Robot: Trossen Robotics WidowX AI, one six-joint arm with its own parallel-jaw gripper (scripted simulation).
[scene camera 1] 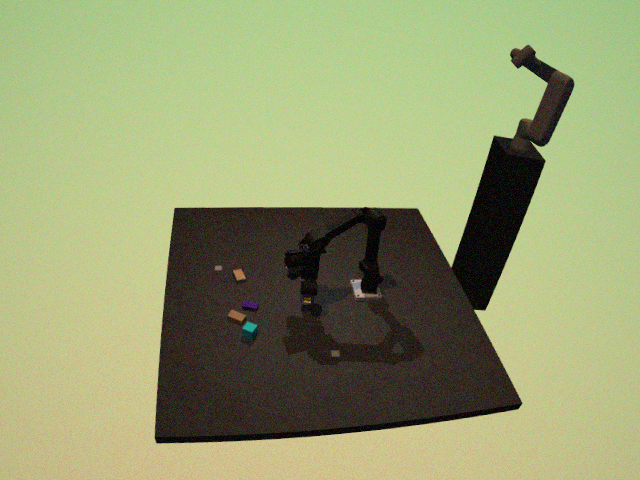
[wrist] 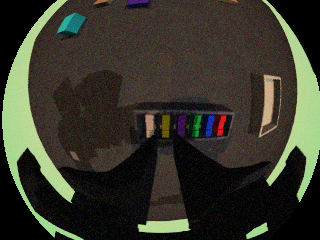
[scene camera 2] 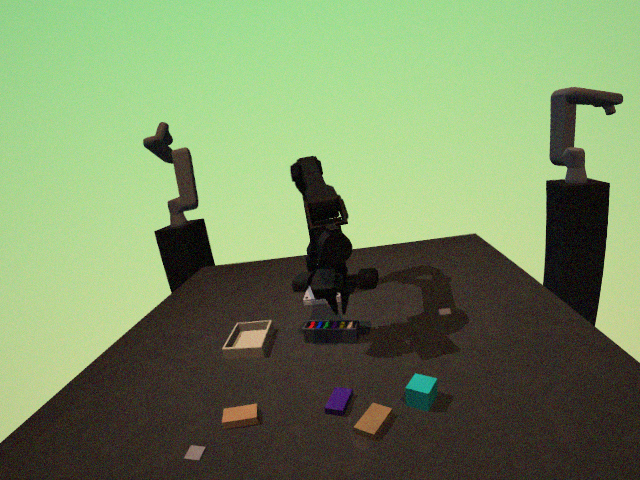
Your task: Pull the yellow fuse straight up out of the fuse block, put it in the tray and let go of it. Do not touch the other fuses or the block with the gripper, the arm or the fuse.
I see my gripper (scene camera 2: 340, 314), a teal cube (scene camera 2: 421, 391) and a beige tray (scene camera 2: 249, 340).
My gripper also shows in the wrist view (wrist: 165, 139). The beige tray also shows in the wrist view (wrist: 267, 88).
